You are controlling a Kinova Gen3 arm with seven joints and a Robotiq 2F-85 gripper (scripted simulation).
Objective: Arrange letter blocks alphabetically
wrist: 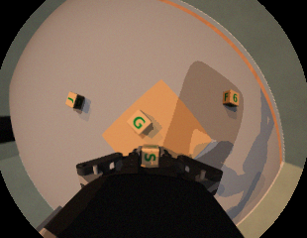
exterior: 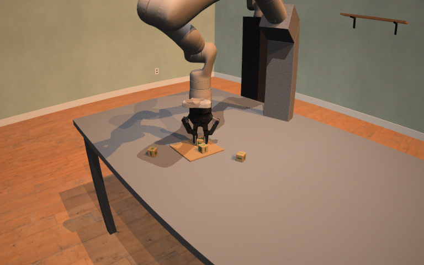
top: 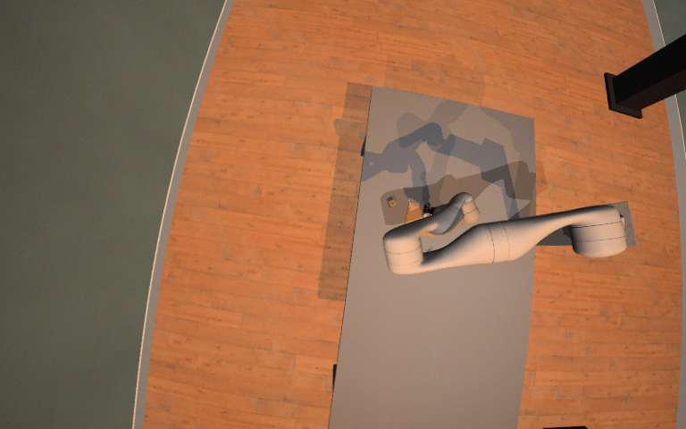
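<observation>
My gripper is now 20 mm short of the mat and 20 mm above it.
</observation>
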